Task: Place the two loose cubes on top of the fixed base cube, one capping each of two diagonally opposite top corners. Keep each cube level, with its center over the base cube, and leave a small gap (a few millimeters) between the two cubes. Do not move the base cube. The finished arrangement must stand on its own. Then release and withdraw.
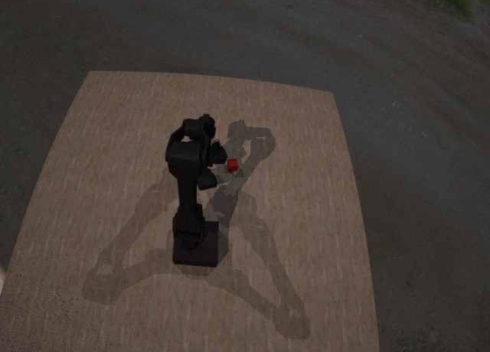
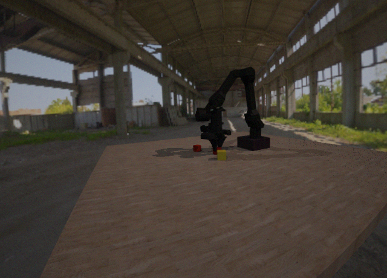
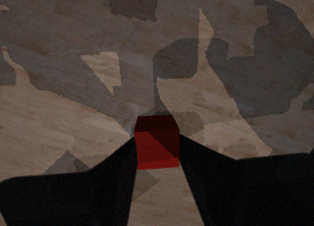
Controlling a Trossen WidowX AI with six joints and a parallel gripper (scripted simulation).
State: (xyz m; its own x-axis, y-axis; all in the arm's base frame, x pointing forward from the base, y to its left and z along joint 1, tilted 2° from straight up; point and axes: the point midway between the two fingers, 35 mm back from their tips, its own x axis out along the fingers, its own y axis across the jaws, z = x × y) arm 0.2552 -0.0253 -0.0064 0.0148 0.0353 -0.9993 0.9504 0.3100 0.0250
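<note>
My gripper tip is now 100 mm to the right of the yellow cube and 40 mm short of it.
</note>
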